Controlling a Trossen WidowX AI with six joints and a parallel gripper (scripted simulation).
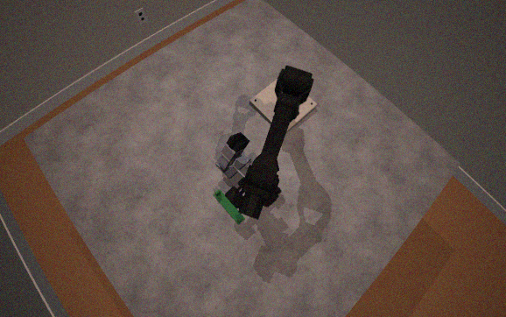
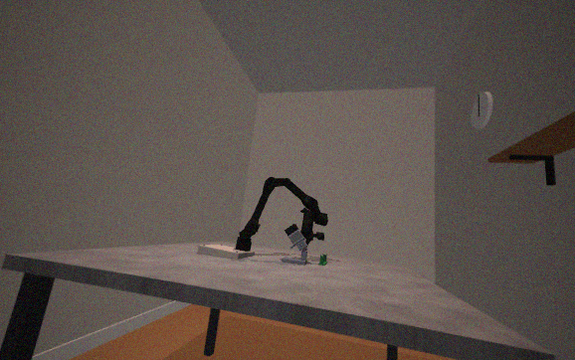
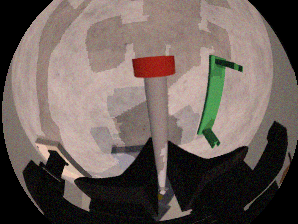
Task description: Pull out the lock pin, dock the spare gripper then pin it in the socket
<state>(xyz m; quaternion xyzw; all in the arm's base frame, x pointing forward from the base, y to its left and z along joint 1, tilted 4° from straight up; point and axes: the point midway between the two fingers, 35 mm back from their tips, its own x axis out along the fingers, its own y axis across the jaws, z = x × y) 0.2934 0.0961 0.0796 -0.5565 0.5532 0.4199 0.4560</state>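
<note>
My gripper tip is 10 mm past the grey mount and 100 mm to the left of it. Round my gripper tip: spare gripper (30 mm behind, 100 mm to the right, 70 mm above); then green holder (100 mm ahead, 10 mm to the left, 30 mm below).
</note>
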